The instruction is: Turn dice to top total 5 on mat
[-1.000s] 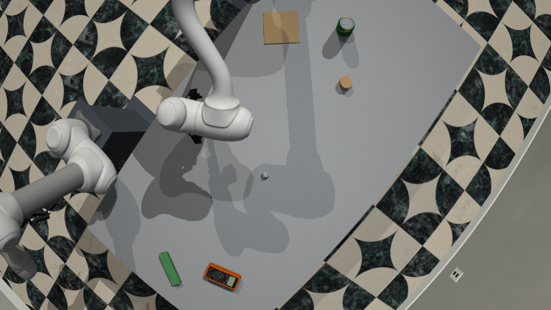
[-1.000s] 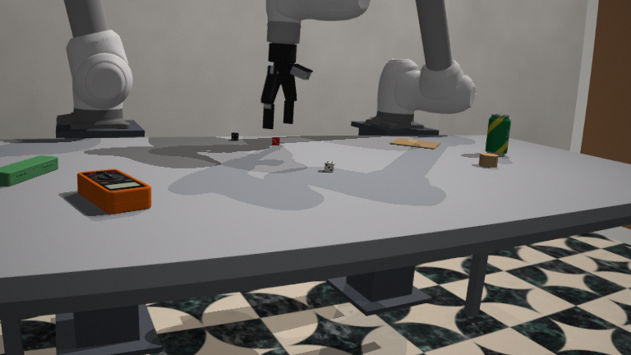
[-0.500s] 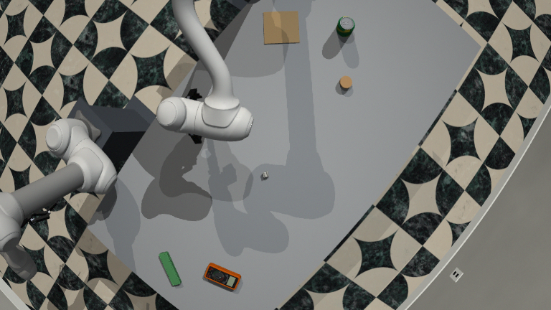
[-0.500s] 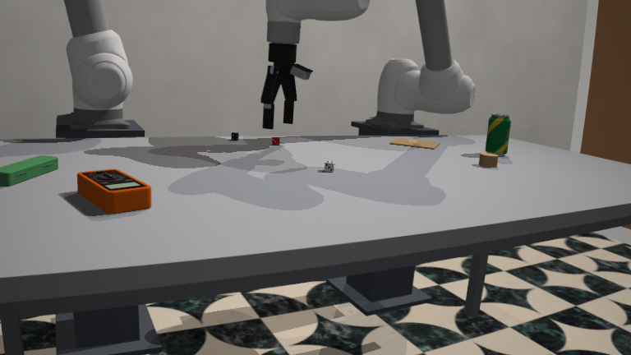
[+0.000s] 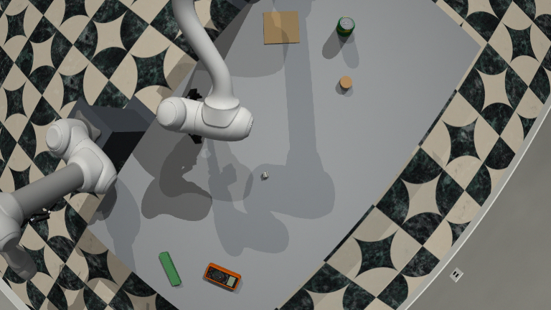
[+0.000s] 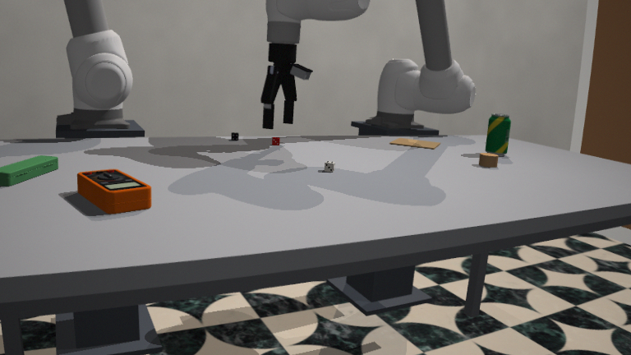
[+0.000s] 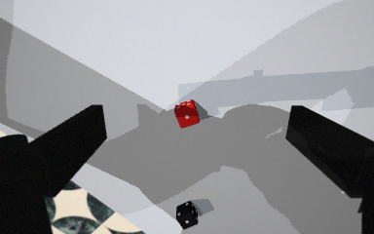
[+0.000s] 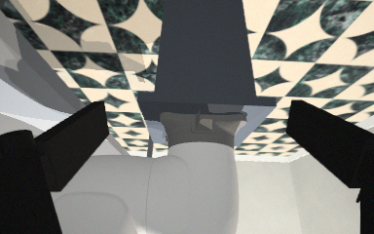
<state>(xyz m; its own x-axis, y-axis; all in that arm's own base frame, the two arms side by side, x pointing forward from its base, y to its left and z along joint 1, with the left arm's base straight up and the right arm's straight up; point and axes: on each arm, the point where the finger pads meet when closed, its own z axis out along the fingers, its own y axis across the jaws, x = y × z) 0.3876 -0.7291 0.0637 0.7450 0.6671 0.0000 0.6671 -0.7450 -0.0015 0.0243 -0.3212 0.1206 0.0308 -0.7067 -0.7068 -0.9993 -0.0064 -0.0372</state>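
The red die lies 10 mm behind my left hand and 50 mm below it. From my left hand the other things lie so: tan mat (10 mm ahead, 470 mm to the left, 60 mm below); green block (280 mm ahead, 630 mm to the right, 50 mm below); wooden cylinder (350 mm ahead, 460 mm to the left, 50 mm below).
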